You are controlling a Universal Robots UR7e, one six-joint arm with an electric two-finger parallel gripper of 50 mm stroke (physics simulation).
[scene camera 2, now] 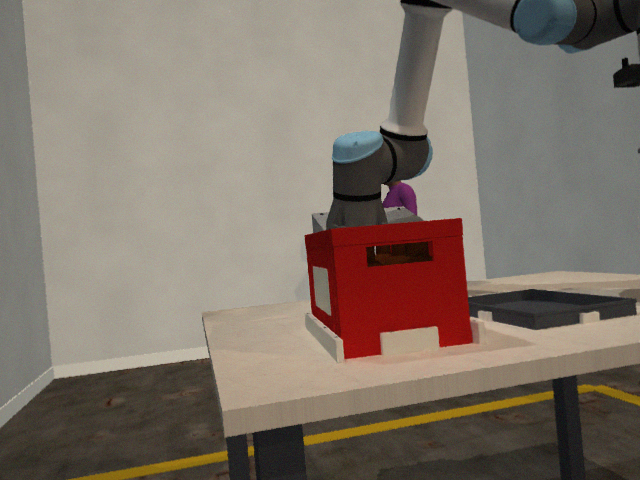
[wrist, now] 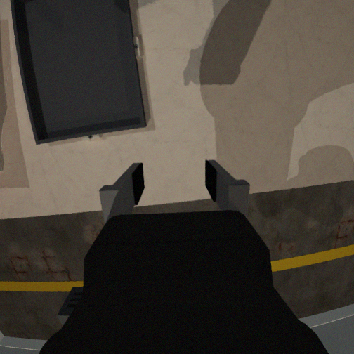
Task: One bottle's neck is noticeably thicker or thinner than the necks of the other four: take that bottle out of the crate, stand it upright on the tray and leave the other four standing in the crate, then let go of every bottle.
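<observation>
A red crate [scene camera 2: 403, 294] stands on the table in scene camera 2, with a slot in its near wall. Brown glass shows dimly through the slot; the bottles and their necks cannot be made out. The dark grey tray [scene camera 2: 537, 321] [wrist: 82, 70] lies on the table to the right of the crate; in the wrist view it is at the upper left, and no bottle shows on its visible floor. My gripper [wrist: 174, 174] is open and empty, high above the table's edge. Its fingers are out of frame in scene camera 2.
Low pale blocks [scene camera 2: 323, 335] [wrist: 137, 46] sit against the crate and the tray. The table's edge [scene camera 2: 361, 400] and the dark floor show in both views. The arm [scene camera 2: 416, 72] rises behind the crate. A person in purple [scene camera 2: 404, 196] stands behind the arm's base.
</observation>
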